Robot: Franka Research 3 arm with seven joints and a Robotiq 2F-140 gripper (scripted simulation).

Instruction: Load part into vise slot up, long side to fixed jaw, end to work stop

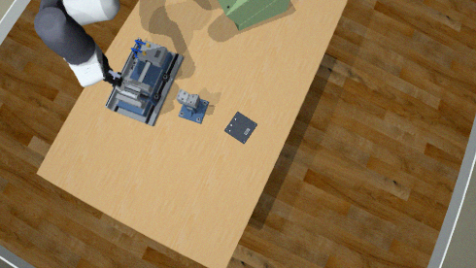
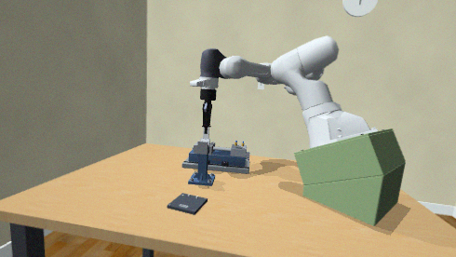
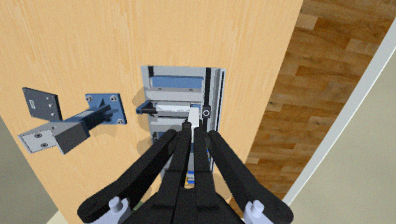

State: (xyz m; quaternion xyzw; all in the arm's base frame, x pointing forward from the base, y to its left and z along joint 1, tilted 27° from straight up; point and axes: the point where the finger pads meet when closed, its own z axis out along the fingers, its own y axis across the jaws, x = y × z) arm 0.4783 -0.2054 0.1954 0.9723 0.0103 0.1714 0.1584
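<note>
Now: the grey part 40 mm to the left of my hand and 40 mm below it. Round my hand: vise 100 mm below, 70 mm behind, 40 mm to the left; then dark work stop rod 80 mm to the left, 50 mm below; then grey air cylinder 160 mm behind, 60 mm below, 40 mm to the left.
</note>
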